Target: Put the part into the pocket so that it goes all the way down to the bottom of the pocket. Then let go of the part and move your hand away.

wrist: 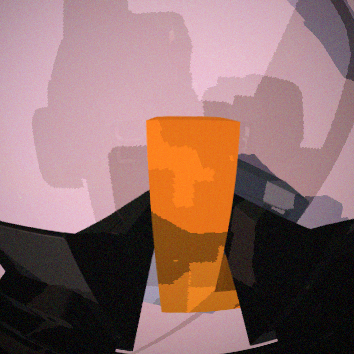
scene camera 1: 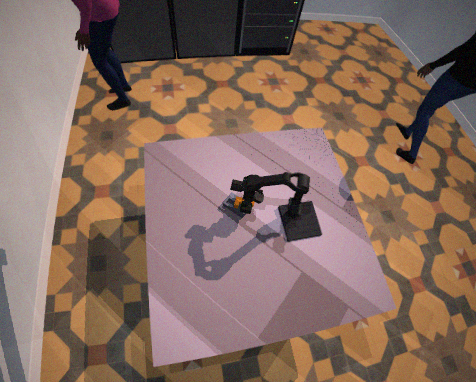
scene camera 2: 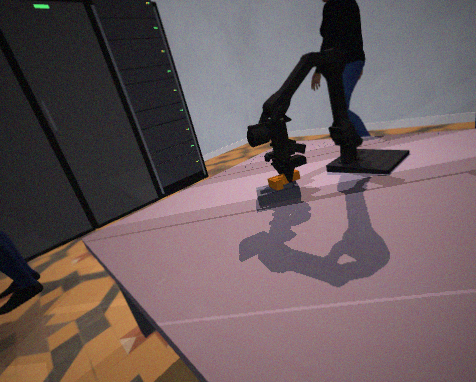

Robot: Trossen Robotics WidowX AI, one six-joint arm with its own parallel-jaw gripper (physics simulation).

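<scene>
The orange part is an oblong block. My gripper is shut on it, with a black finger on each side and the part sticking out past them. The dark grey block with the pocket lies on the table below the part. In scene camera 2 the part is at or just above the block's top edge. In the wrist view the block shows to the right behind the part. The pocket is mostly hidden; I cannot tell whether the part's lower end is inside it.
The arm's black base plate stands on the pink table, beside the pocket block. The arm's shadow falls across the table. Dark cabinets and people stand beyond the table's edges.
</scene>
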